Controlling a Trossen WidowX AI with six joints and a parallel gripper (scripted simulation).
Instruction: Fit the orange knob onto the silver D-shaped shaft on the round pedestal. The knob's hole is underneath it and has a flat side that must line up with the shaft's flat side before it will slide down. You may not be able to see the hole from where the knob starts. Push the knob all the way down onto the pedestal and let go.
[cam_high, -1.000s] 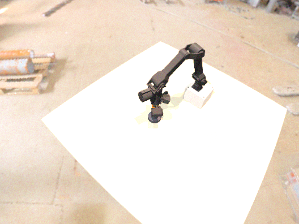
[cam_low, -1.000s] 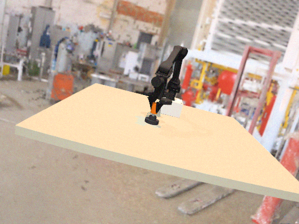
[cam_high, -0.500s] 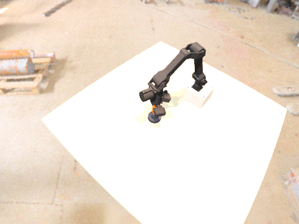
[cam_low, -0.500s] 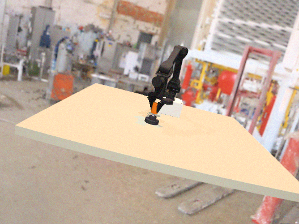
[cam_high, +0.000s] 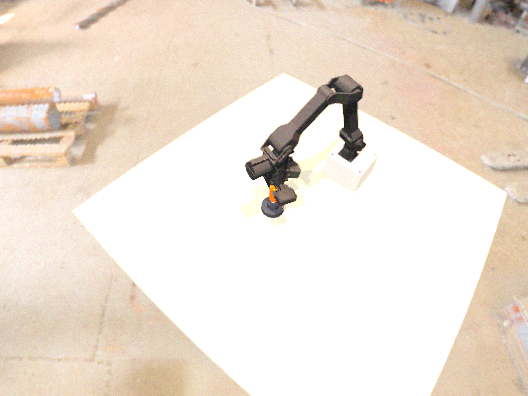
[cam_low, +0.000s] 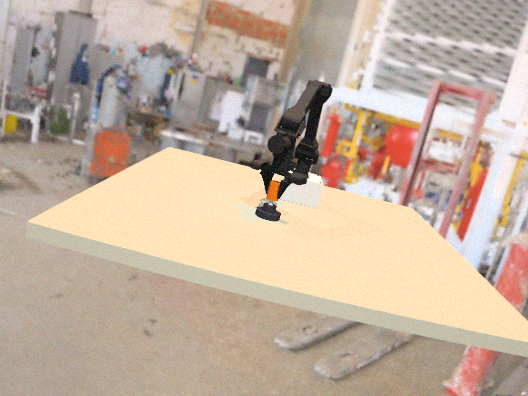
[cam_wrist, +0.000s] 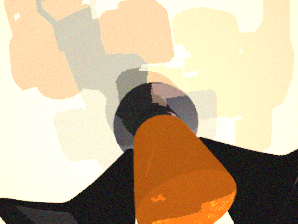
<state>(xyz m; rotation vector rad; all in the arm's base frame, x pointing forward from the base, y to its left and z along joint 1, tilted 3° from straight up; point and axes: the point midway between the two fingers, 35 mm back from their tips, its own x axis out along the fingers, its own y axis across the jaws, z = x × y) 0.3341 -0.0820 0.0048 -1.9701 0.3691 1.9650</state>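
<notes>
My gripper tip is now 3 cm below the orange knob. The rest, counted from my gripper tip: dark round pedestal 4 cm below.
</notes>
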